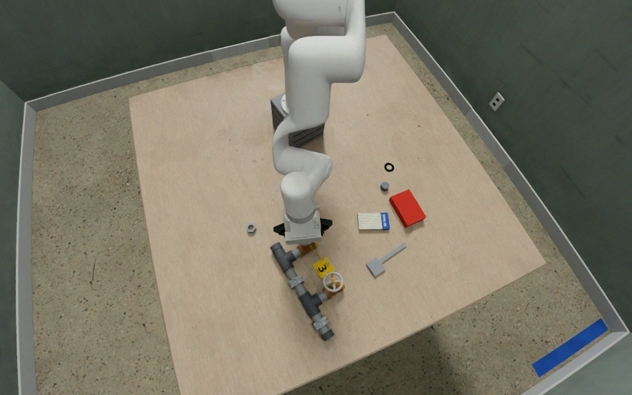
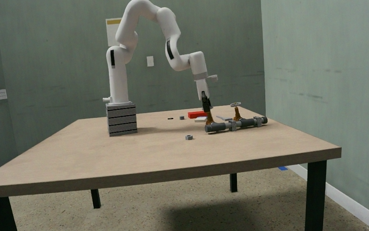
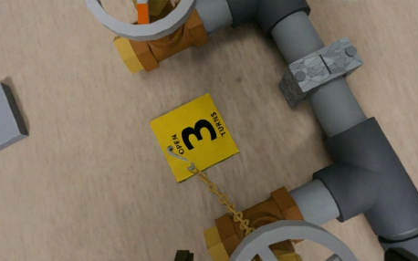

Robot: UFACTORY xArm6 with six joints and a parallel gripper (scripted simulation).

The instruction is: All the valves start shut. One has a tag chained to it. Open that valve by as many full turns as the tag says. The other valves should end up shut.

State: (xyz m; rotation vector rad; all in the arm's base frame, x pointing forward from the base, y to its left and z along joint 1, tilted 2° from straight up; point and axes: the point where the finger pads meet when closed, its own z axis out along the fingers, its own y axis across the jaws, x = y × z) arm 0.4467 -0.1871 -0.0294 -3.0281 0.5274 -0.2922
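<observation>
Right now my hand is 110 mm above the yellow tag, 90 mm short of it and 40 mm to the right of it. The rest, counted from my hand: grey scraper (220 mm to the left, 160 mm ahead, 110 mm below); then white card (260 mm to the left, 100 mm below, 30 mm ahead); then red block (390 mm to the left, 100 mm below, 40 mm ahead).
</observation>
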